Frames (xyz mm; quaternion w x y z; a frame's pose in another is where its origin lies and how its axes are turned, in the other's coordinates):
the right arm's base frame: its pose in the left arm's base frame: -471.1 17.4 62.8 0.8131 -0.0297 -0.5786 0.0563
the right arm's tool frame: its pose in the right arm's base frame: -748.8 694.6 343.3 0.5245 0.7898 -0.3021 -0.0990
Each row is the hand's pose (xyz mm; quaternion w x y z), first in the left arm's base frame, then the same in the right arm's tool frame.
Working: the left arm's base frame: its pose in the right arm's tool frame: 965.9 -836.5 512.5 0.2807 -0.7009 0.5076 -0.4150

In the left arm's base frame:
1: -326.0 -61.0 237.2 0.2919 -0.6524 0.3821 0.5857
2: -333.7 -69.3 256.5 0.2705 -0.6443 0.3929 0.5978
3: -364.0 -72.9 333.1 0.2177 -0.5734 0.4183 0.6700
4: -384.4 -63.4 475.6 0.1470 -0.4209 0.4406 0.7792
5: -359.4 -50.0 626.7 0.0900 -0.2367 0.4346 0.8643
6: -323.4 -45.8 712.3 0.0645 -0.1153 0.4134 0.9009
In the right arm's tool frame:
1: 1155.0 -515.2 347.3 0.3263 -0.0681 -0.9368 -0.1066
2: 1174.6 -505.7 342.2 0.3270 -0.0960 -0.9340 -0.1072
3: 1238.5 -478.1 298.0 0.2751 -0.2001 -0.9355 -0.0956
4: 1354.6 -465.9 213.2 0.1540 -0.3572 -0.9191 -0.0626
5: 1482.6 -498.1 134.5 0.0026 -0.4896 -0.8717 -0.0208
6: 1559.9 -535.8 99.1 0.1013 0.5513 0.8281 -0.0051

